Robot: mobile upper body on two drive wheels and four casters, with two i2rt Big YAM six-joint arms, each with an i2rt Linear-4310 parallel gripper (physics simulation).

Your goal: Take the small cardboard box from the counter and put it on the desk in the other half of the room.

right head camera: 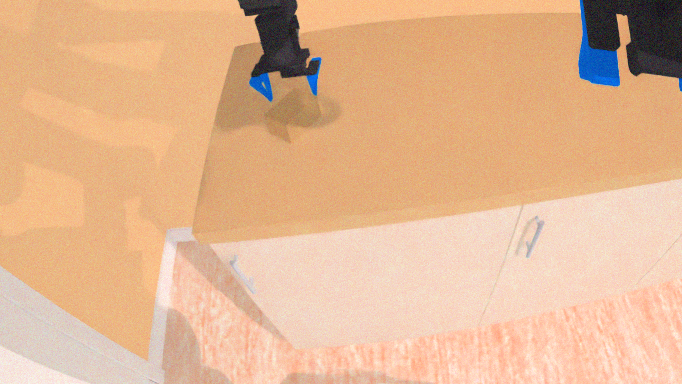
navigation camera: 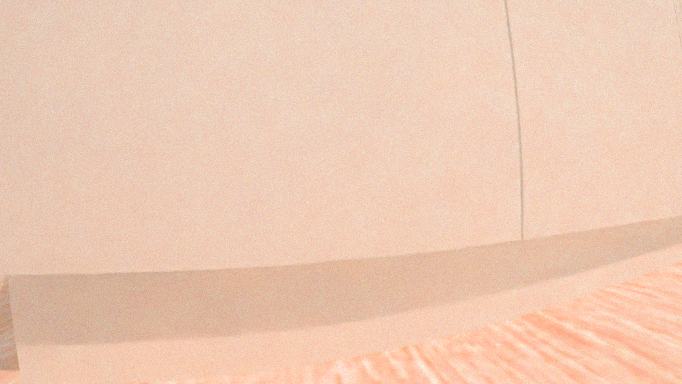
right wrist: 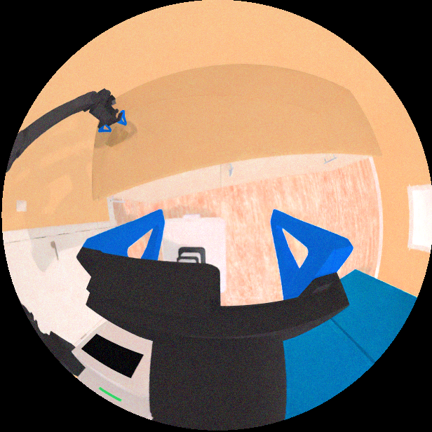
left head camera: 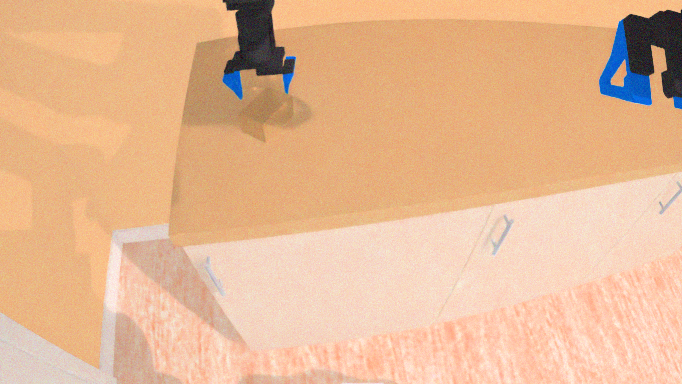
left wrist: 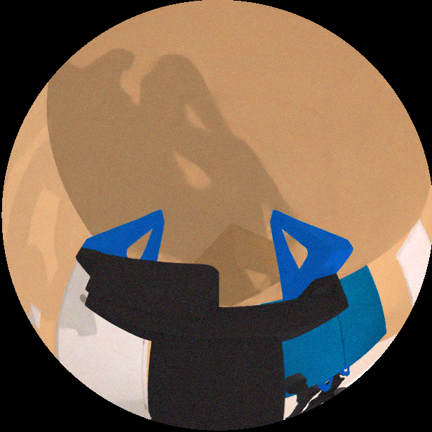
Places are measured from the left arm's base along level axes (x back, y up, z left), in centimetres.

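Where they show: right gripper, fingertip midpoint: (right head camera: 632,76) (left head camera: 639,94).
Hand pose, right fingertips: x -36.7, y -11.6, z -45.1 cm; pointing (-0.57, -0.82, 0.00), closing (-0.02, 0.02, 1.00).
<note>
After its pixels a point has its place.
The small cardboard box (left head camera: 270,103) @(x -70.3, y -45.0, z -2.6 cm) (right head camera: 297,109) @(x -68.9, y -45.0, z -3.3 cm) (left wrist: 234,250) (right wrist: 118,138) is brown, much like the wood-coloured counter (left head camera: 425,125) @(x -70.1, y -50.0, z -32.1 cm) (right head camera: 440,130) @(x -68.2, y -50.0, z -29.7 cm) (left wrist: 325,110) (right wrist: 230,120) on which it rests near the left end. My left gripper (left head camera: 264,95) @(x -77.1, y -48.9, z 0.3 cm) (right head camera: 293,97) @(x -77.1, y -48.9, z 0.3 cm) (left wrist: 216,215) (right wrist: 118,127) is open, pointing down close over the box; in the left wrist view the box shows partly between and below the fingers, partly hidden by the gripper body. Whether the fingers touch it I cannot tell. My right gripper (left head camera: 664,103) @(x -36.7, y -11.6, z -45.1 cm) (right head camera: 650,86) @(x -36.7, y -11.6, z -45.1 cm) (right wrist: 217,215) is open and empty, well to the right. I cannot identify the desk.
Pale cabinet doors (left head camera: 350,285) @(x -51.6, y -82.3, z -18.1 cm) (right head camera: 380,290) @(x -51.5, y -84.6, z -17.2 cm) (navigation camera: 250,140) @(x -51.0, y -114.5, z -14.8 cm) with handles stand under the counter, close before the navigation camera. Teal furniture (left wrist: 320,345) (right wrist: 325,370) and a pale unit with a dark panel (right wrist: 112,354) show low in the wrist views. A white door-like surface (right wrist: 45,270) is at left.
</note>
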